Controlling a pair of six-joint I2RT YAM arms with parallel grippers.
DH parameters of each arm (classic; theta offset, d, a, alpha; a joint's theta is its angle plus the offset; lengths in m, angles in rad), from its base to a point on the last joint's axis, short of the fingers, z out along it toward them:
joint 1: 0 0.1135 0.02 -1.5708
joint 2: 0 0 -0.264 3.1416
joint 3: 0.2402 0 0.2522 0
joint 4: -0.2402 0 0.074 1.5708
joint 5: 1.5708 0 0 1.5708
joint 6: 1.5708 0.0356 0 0
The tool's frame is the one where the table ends.
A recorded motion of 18 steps. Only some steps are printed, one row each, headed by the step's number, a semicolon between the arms.
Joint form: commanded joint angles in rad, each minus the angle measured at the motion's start. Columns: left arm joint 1, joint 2, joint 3, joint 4, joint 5, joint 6; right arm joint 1, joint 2, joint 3, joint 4, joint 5, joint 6.
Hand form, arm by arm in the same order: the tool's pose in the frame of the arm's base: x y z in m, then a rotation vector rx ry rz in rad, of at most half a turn. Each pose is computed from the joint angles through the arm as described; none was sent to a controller.
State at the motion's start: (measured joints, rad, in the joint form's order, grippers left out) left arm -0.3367 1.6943 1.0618 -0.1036 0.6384 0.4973; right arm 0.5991 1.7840 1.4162 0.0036 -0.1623 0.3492
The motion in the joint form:
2: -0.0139 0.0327 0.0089 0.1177 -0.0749 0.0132; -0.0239 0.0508 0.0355 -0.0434 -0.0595 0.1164
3: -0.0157 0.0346 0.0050 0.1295 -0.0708 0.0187; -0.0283 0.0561 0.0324 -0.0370 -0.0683 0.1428
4: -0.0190 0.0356 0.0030 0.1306 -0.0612 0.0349; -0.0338 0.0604 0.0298 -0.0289 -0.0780 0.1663
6: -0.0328 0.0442 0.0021 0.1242 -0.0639 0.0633; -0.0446 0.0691 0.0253 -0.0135 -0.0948 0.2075
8: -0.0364 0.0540 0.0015 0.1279 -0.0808 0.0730; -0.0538 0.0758 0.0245 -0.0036 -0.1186 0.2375
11: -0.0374 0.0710 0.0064 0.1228 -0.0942 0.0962; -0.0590 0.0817 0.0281 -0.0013 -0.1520 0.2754
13: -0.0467 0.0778 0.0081 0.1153 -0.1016 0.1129; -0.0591 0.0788 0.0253 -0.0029 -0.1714 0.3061
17: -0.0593 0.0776 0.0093 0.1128 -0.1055 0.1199; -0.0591 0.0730 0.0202 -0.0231 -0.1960 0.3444
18: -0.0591 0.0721 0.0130 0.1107 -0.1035 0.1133; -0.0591 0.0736 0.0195 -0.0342 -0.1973 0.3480
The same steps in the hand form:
2: 0.3458 -0.1467 0.2100 1.1668 1.8024 -0.5281; 0.3630 0.2447 0.2878 -0.2647 2.0787 0.8738
3: 0.3456 -0.1475 0.2091 1.1737 1.7902 -0.5283; 0.3646 0.2438 0.2852 -0.2391 2.0890 0.8948
4: 0.3448 -0.1488 0.2084 1.1942 1.7746 -0.5318; 0.3665 0.2425 0.2833 -0.2160 2.0950 0.9152
6: 0.3430 -0.1536 0.2045 1.2326 1.7642 -0.5260; 0.3701 0.2399 0.2797 -0.1738 2.1049 0.9500
8: 0.3438 -0.1548 0.2009 1.2395 1.7702 -0.5066; 0.3730 0.2378 0.2776 -0.1499 2.1122 0.9858
11: 0.3458 -0.1556 0.1957 1.2589 1.7762 -0.4854; 0.3746 0.2374 0.2768 -0.1282 2.1257 1.0368
13: 0.3448 -0.1587 0.1931 1.2821 1.7746 -0.4776; 0.3734 0.2374 0.2770 -0.1093 2.1380 1.0725
17: 0.3429 -0.1630 0.1933 1.2988 1.7654 -0.4769; 0.3708 0.2368 0.2758 -0.0817 2.1722 1.1115
18: 0.3430 -0.1630 0.1963 1.2920 1.7627 -0.4802; 0.3703 0.2366 0.2742 -0.0758 2.1864 1.1107

